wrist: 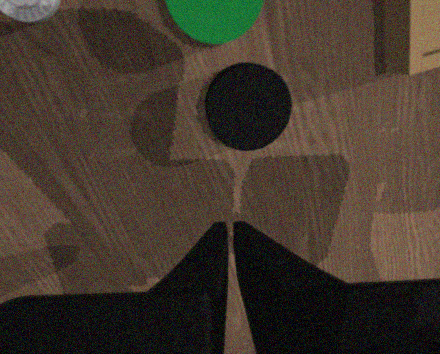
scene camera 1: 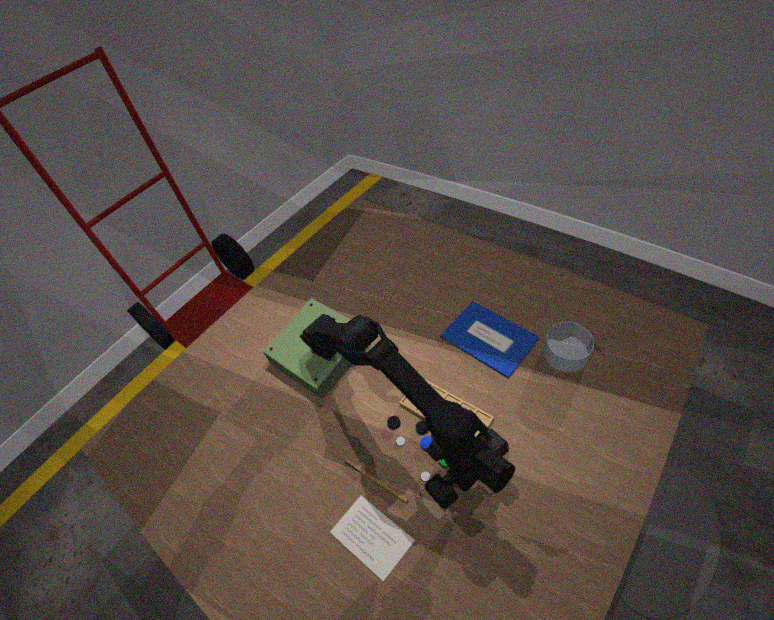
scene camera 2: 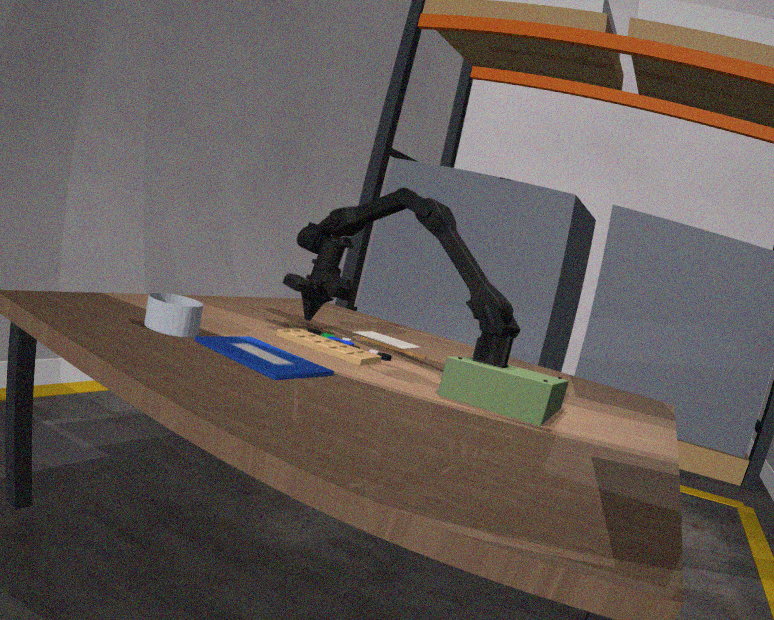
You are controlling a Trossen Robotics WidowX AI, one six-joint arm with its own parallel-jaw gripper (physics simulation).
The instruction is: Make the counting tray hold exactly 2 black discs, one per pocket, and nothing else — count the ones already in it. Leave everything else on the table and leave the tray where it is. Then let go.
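My gripper [scene camera 2: 310, 318] [wrist: 229, 232] is shut, with nothing between its fingertips, low over the table. A black disc [wrist: 248, 106] lies on the table just ahead of the tips in the wrist view. A green disc [wrist: 215, 17] [scene camera 1: 443, 462] lies beyond it. Two more black discs, one [scene camera 1: 393, 422] apart and one [scene camera 1: 421, 427] beside the arm, lie outside the tray, near a blue disc [scene camera 1: 426, 442]. The wooden counting tray [scene camera 1: 489, 419] [scene camera 2: 368, 359] [wrist: 425, 40] is partly hidden by the arm in scene camera 1; its pockets' contents cannot be told.
White discs [scene camera 1: 400, 441] [scene camera 1: 425, 476] lie near the coloured ones. A thin stick [scene camera 1: 376, 481] and a paper sheet [scene camera 1: 373, 539] lie beyond. A blue folder [scene camera 1: 455, 330] [scene camera 2: 293, 371] and a round clear bowl [scene camera 1: 568, 358] [scene camera 2: 173, 316] are on the tray's other side. The arm stands on a green block [scene camera 1: 290, 342] [scene camera 2: 491, 390].
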